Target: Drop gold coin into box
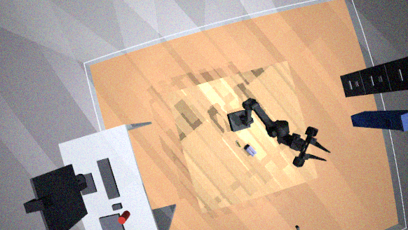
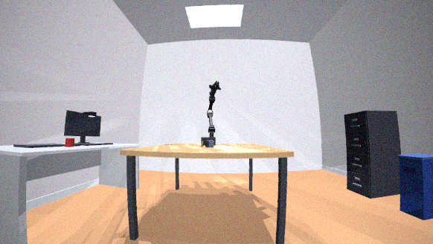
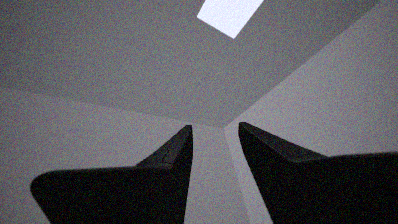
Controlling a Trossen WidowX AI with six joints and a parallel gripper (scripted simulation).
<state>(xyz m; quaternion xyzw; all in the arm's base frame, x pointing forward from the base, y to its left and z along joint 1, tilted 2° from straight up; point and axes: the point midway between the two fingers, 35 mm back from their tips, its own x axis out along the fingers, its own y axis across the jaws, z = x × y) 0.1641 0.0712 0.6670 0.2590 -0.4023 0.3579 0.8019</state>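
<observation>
The gold coin is 770 mm below my gripper tip, 180 mm to the right of it and 70 mm ahead of it.
</observation>
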